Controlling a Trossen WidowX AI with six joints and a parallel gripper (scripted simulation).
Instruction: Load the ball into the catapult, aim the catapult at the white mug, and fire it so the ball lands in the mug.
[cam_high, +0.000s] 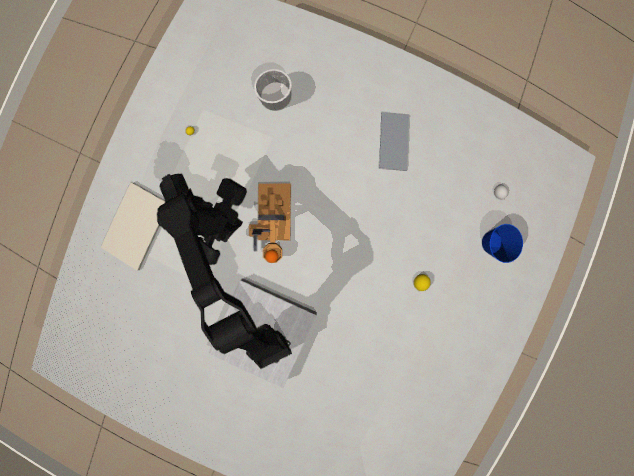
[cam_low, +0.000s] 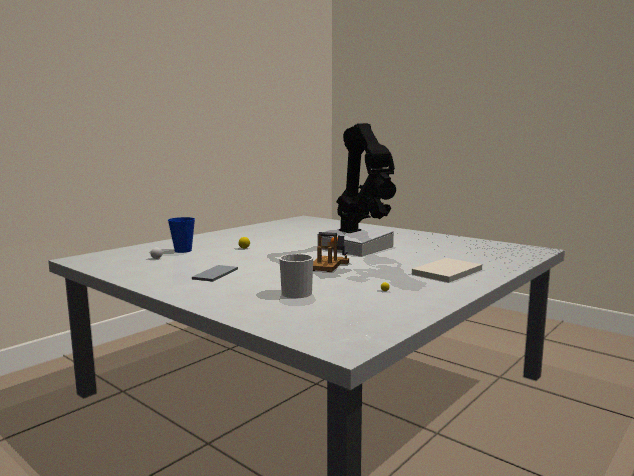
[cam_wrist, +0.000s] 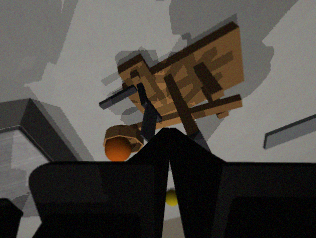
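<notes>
My gripper tip is now 30 mm past the orange ball, 100 mm to the left of it and 60 mm above it. Also, from my gripper tip: beige pad: 180 mm behind, 260 mm to the left, 110 mm below; then small yellow ball: 110 mm ahead, 270 mm to the left, 110 mm below; then white mug: 310 mm ahead, 130 mm to the left, 90 mm below.
</notes>
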